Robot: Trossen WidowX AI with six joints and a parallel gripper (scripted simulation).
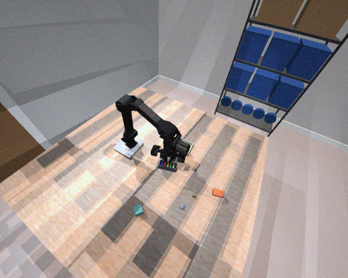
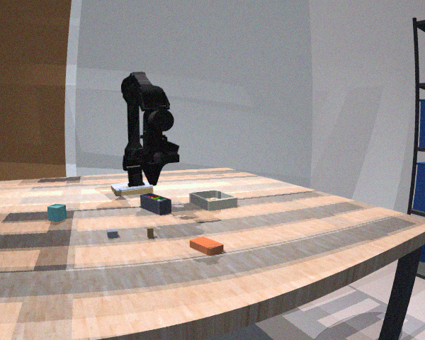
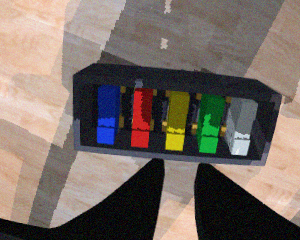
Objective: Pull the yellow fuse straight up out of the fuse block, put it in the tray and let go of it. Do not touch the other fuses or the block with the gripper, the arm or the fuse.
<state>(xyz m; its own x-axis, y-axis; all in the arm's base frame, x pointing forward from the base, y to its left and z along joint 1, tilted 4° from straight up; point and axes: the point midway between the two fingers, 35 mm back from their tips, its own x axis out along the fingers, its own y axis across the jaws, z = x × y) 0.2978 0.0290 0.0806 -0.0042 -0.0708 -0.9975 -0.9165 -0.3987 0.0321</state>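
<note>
The yellow fuse lies 50 mm below my gripper tip and 10 mm to the left of it. Also, from my gripper tip: grey block: 200 mm ahead, 130 mm to the right, 70 mm below; then tan block: 220 mm ahead, 60 mm below, 40 mm to the right; then tray: 190 mm to the left, 70 mm below, 30 mm behind.
</note>
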